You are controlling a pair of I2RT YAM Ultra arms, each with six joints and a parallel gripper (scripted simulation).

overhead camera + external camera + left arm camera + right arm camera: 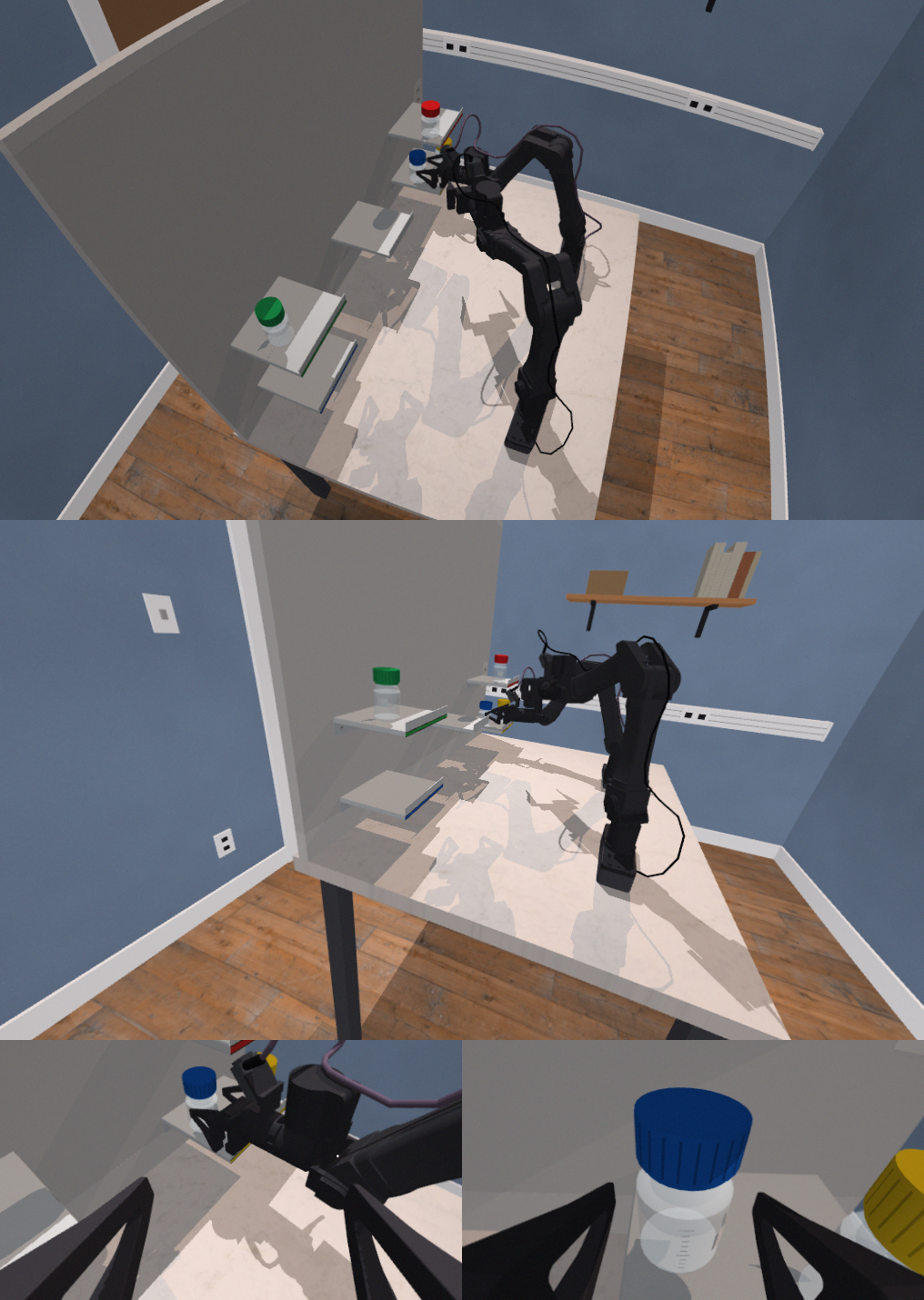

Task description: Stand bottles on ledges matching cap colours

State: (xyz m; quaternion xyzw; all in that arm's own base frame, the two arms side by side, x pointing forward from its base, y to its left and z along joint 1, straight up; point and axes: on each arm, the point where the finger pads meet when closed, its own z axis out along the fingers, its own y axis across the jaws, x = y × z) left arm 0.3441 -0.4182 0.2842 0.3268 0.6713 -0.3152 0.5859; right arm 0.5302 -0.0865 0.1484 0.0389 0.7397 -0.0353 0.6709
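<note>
Right now the blue-capped bottle is 2 cm ahead of my right hand and 1 cm below it. The rest, counted from my right hand: grey wall panel: 35 cm to the left, 28 cm above, 12 cm ahead; then yellow-capped bottle: 10 cm to the right, 3 cm behind, 1 cm below; then red-capped bottle: 18 cm above, 2 cm behind.
</note>
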